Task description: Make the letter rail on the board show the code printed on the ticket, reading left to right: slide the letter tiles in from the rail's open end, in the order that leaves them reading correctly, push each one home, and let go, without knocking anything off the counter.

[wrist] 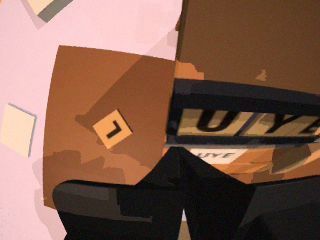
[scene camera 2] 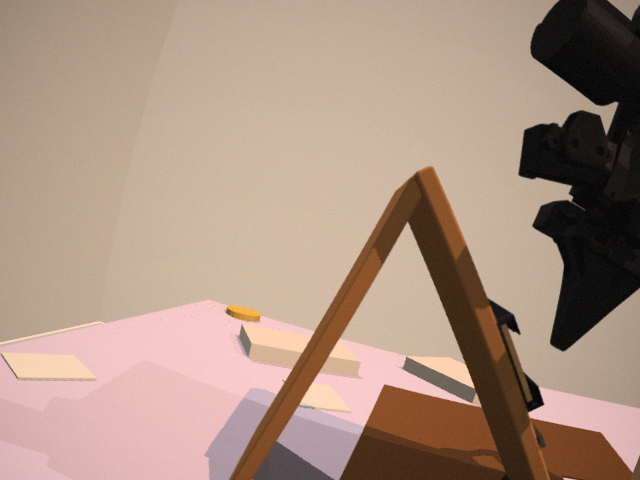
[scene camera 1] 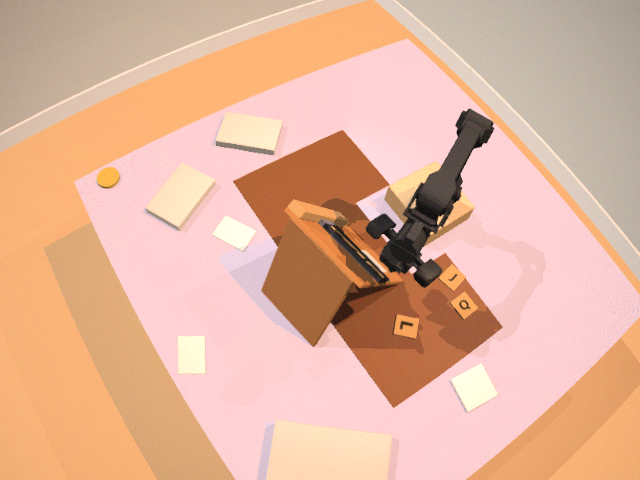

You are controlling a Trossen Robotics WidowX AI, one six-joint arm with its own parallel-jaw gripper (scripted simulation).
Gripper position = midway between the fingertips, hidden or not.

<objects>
gripper: wrist 175,152; scene camera 2 556,348; scene camera 1 390,270
same spot on a-frame board: [scene camera 2: 476,321] = [scene camera 1: 374,286]
</objects>
